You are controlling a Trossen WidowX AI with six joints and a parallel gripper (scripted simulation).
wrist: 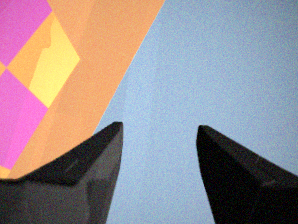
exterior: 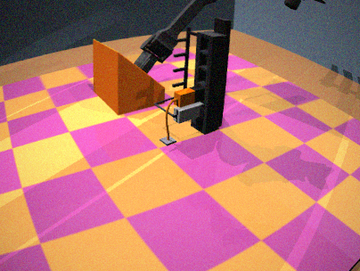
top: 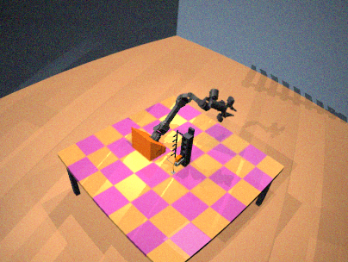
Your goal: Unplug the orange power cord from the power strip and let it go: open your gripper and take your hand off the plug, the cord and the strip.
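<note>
My gripper tip is 35 cm to the left of the orange plug, 31 cm above it and 15 cm past it. The rest, counted from my gripper tip: grey plate (43 cm below, 41 cm to the right, 13 cm behind).
</note>
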